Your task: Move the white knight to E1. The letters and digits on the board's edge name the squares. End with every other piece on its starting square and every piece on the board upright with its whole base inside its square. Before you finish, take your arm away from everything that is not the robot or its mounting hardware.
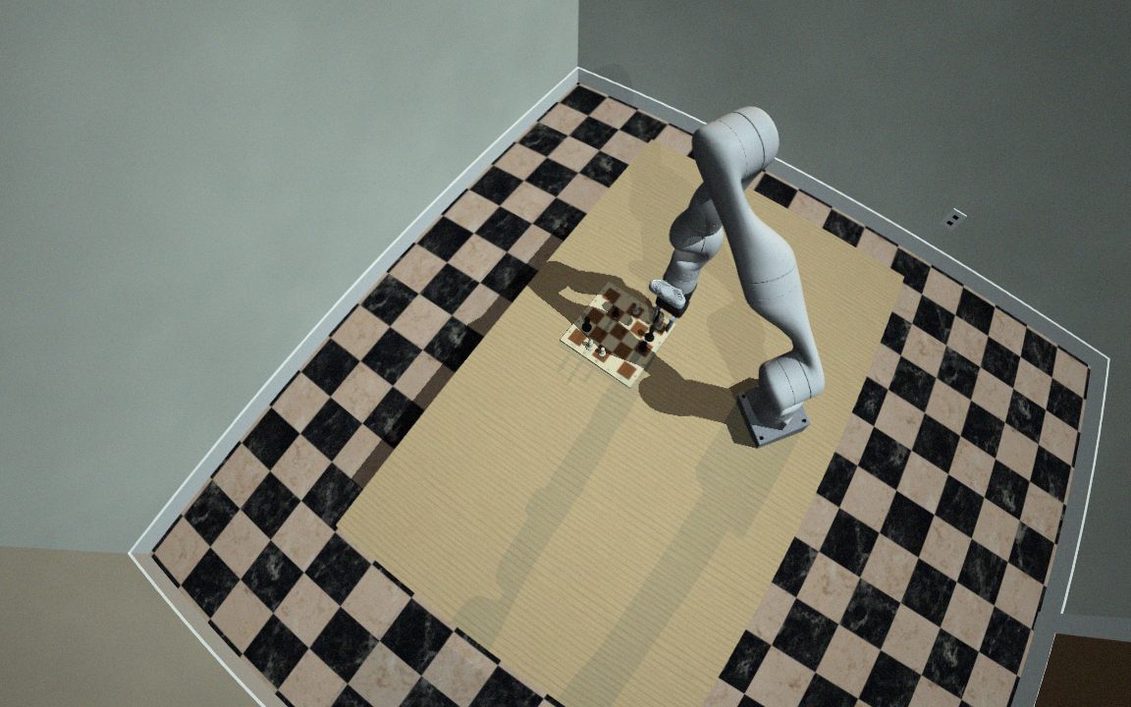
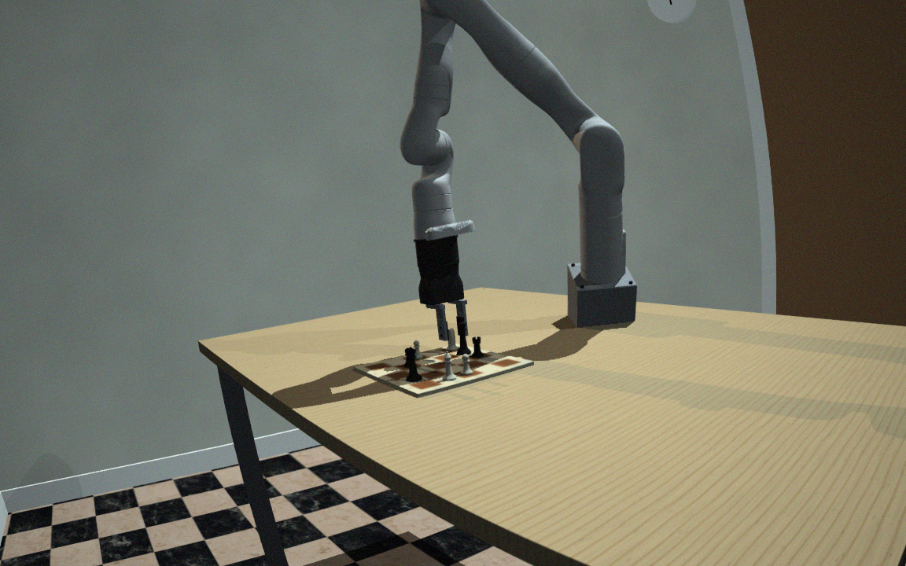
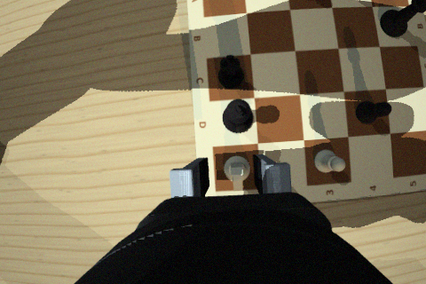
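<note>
Now: the black king 4 cm to the left of my hand and 1 cm below it. Round my hand: black pawn: 11 cm ahead, 5 cm to the left, 3 cm below; chessboard: 7 cm ahead, 8 cm to the left, 4 cm below.
</note>
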